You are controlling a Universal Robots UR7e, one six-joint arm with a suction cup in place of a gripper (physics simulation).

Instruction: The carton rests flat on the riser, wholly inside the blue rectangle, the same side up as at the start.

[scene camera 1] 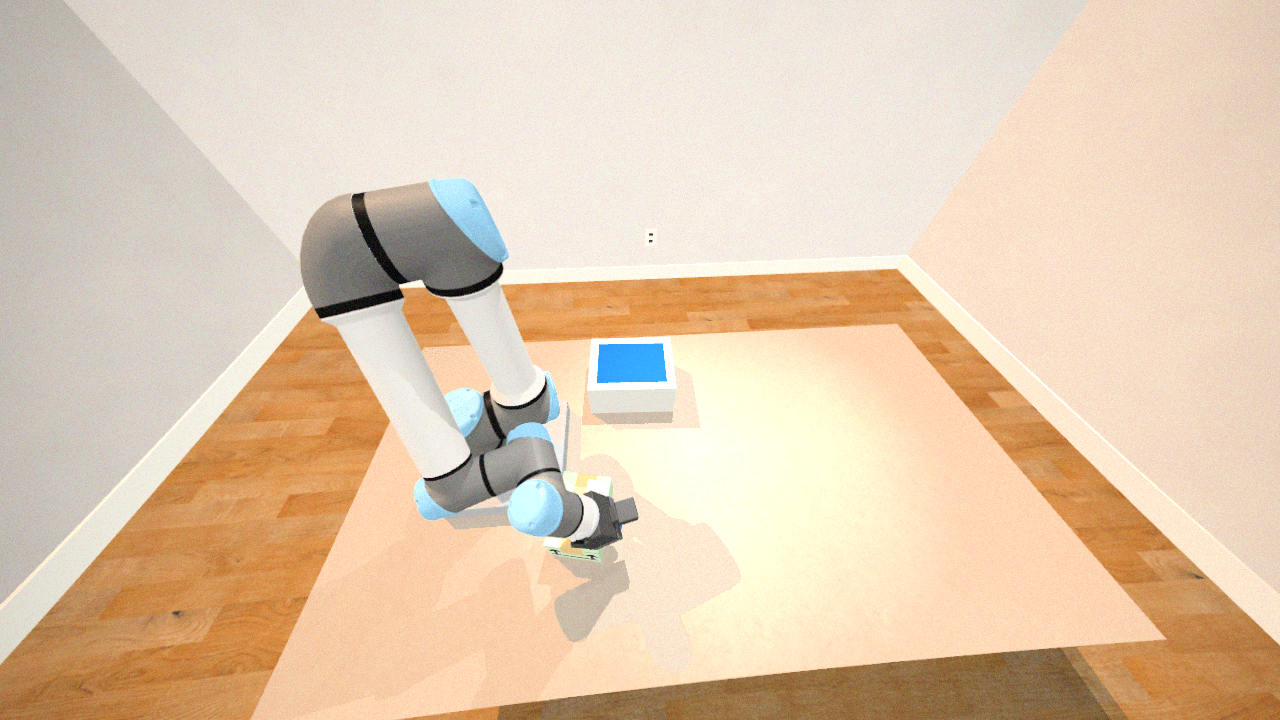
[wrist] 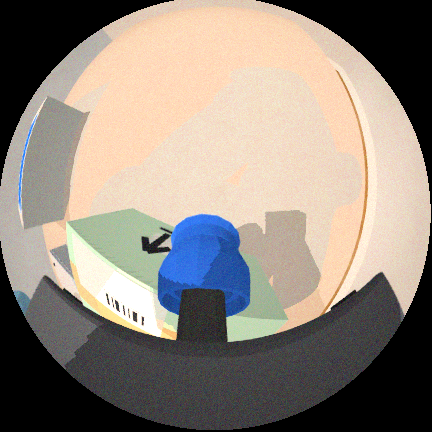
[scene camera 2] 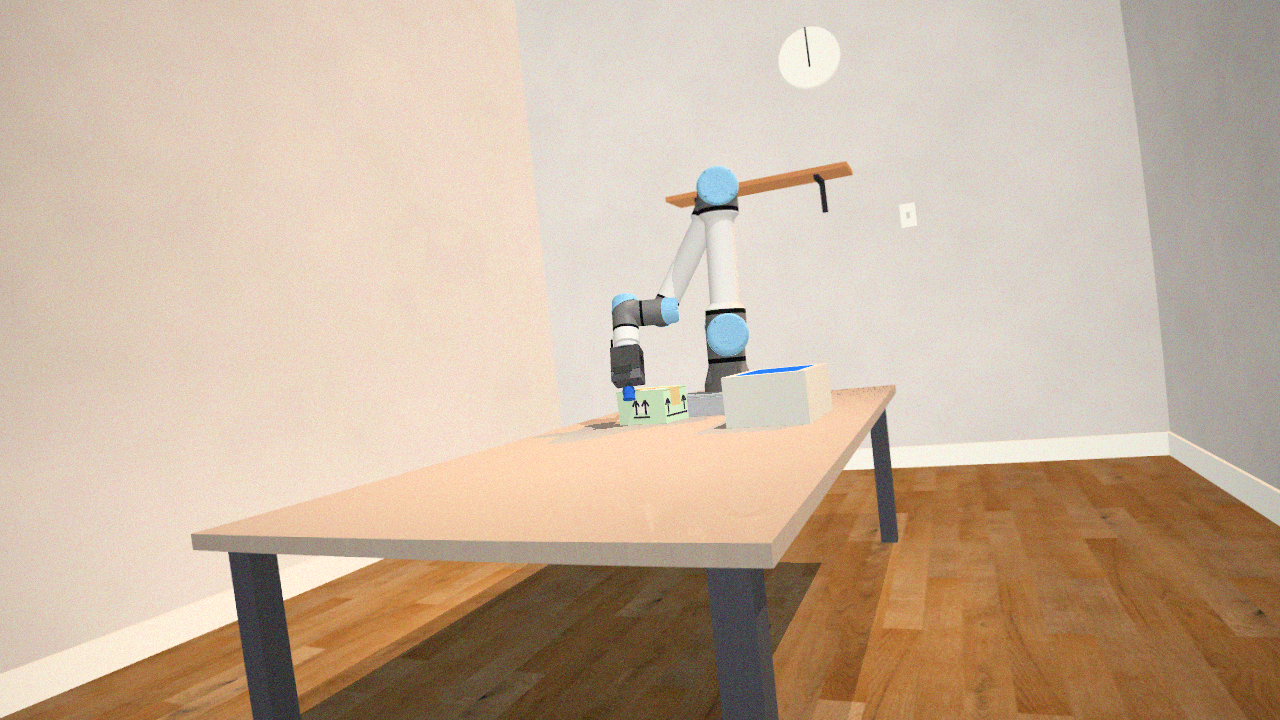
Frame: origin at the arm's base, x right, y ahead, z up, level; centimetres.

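Seen in the pictures: hand, tool point: (wrist: 204, 244) (scene camera 2: 629, 399).
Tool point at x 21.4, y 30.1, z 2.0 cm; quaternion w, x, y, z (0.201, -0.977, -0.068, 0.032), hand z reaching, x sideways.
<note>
Offsets run from my tool point to a thing's top centre.
The carton @[dy -7.4, dx -4.0, dz +1.9 cm] (scene camera 1: 589, 485) (scene camera 2: 655, 407) (wrist: 116, 238) is pale green with black arrows, and its top is whitish with tan tape. It lies on the table beside the arm's base, apart from the riser. My suction cup (scene camera 2: 629, 393) (wrist: 203, 257) is blue and hangs just over the carton's outer top edge, holding nothing. In scene camera 1 the wrist hides the cup. The white riser @[dy +9.4, dx -43.0, dz +4.5 cm] (scene camera 1: 632, 400) (scene camera 2: 773, 396) (wrist: 48, 165) stands farther along the table. The blue rectangle @[dy +9.4, dx -43.0, dz +4.5 cm] (scene camera 1: 632, 363) (scene camera 2: 773, 370) on its top is bare.
The arm's grey base (scene camera 2: 706, 405) stands between the carton and the riser. The table's edge (wrist: 365, 160) runs close past the carton on the outer side. A wooden wall shelf (scene camera 2: 773, 182) hangs behind the arm.
</note>
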